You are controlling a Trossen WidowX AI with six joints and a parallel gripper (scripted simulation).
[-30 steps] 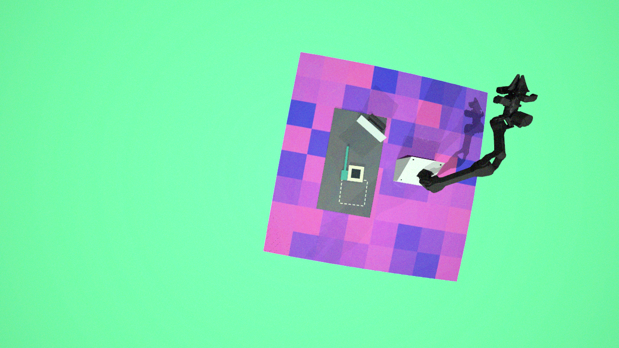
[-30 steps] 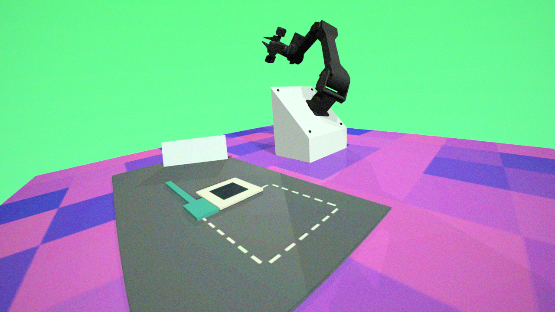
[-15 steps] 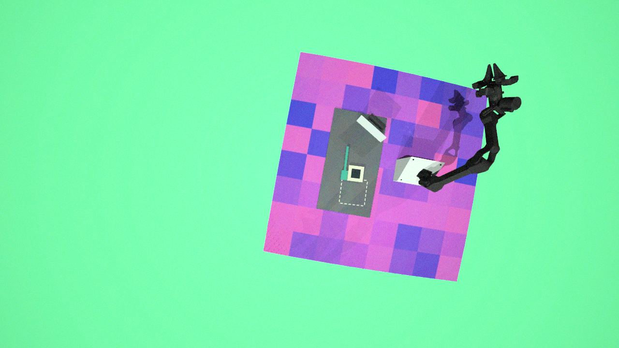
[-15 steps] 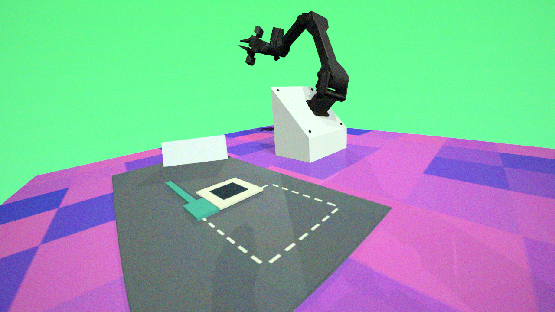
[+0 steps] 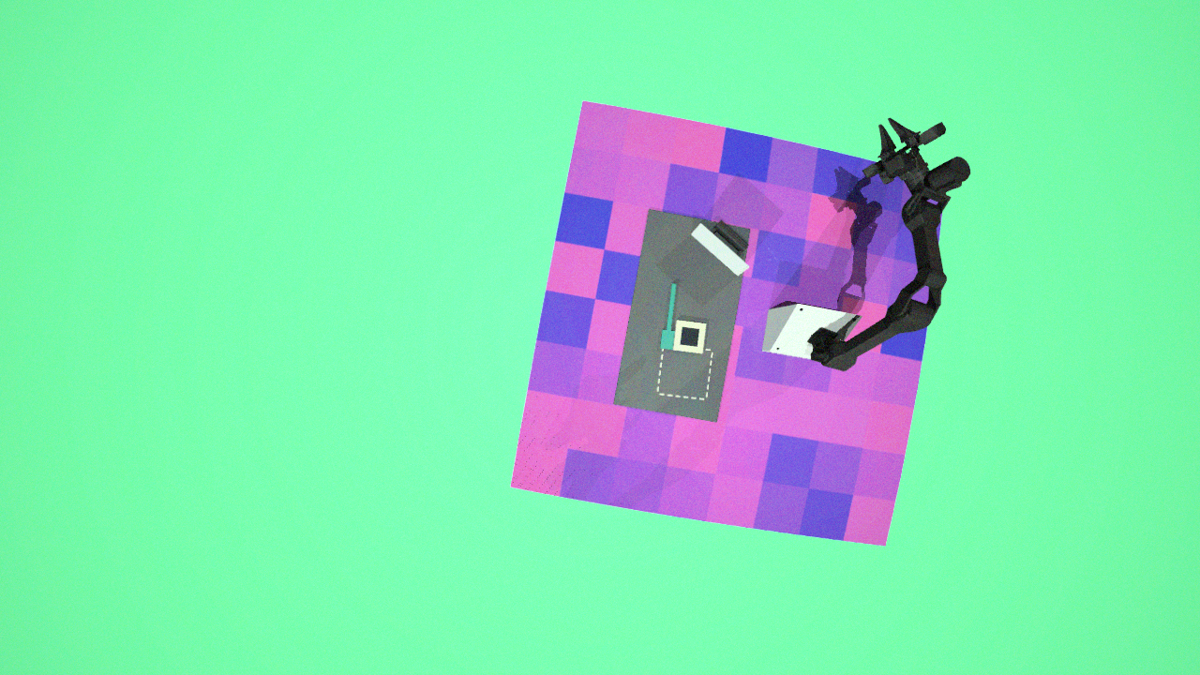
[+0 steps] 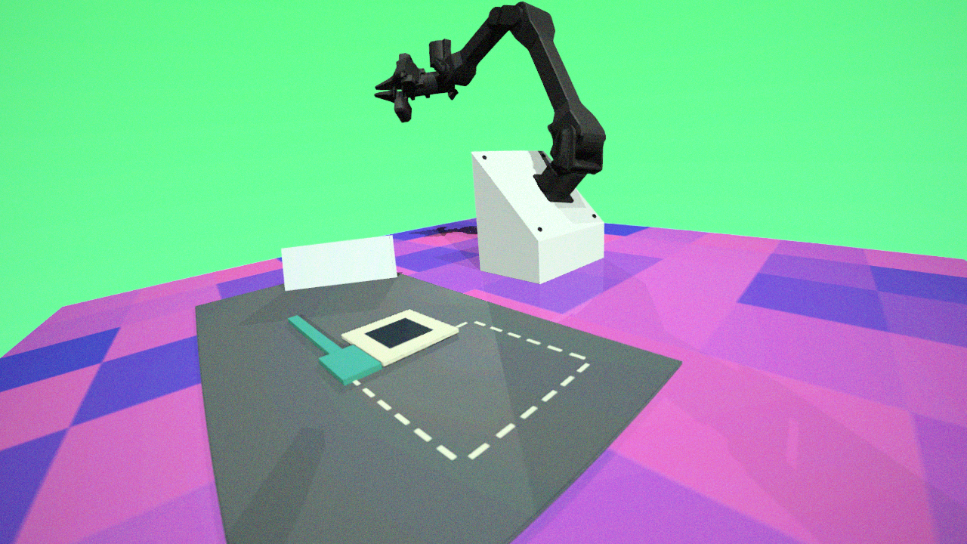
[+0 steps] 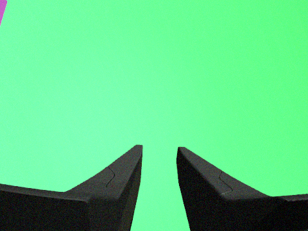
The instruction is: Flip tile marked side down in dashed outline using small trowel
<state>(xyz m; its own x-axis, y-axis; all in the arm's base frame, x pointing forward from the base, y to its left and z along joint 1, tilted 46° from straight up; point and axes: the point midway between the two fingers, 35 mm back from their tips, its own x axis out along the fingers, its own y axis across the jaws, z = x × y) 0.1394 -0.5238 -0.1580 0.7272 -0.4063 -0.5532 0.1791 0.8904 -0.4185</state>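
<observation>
Now: gripper tip 38 cm above the small trowel, 30 cm to the right of it and 19 cm short of it. From my gripper tip the other things lie so: cream tile: 61 cm to the left, 40 cm below, 23 cm ahead; dark mat: 55 cm to the left, 43 cm below, 27 cm ahead; teal l-shaped strip: 59 cm to the left, 41 cm below, 30 cm ahead.
</observation>
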